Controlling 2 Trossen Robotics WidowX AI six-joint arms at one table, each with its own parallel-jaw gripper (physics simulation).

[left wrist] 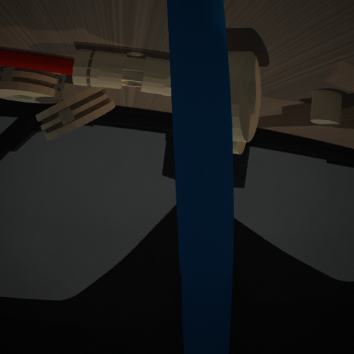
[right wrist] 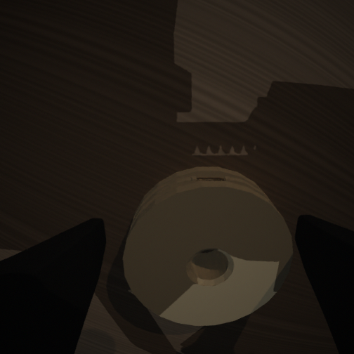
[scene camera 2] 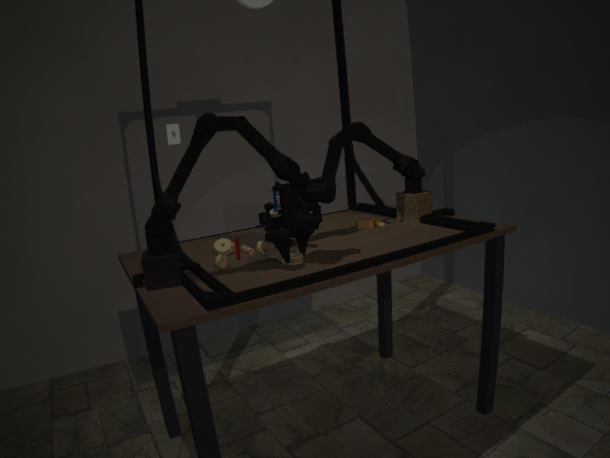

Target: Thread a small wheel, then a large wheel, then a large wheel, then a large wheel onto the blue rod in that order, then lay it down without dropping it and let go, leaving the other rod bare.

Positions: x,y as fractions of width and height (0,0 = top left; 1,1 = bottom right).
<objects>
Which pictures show my right gripper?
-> The right wrist view and scene camera 2 only.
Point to a blue rod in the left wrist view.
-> At 0.56,0.16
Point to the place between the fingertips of my left gripper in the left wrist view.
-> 0.55,0.60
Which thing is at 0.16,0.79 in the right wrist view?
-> My right gripper.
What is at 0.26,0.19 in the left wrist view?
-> A pale slotted cylinder.
</objects>
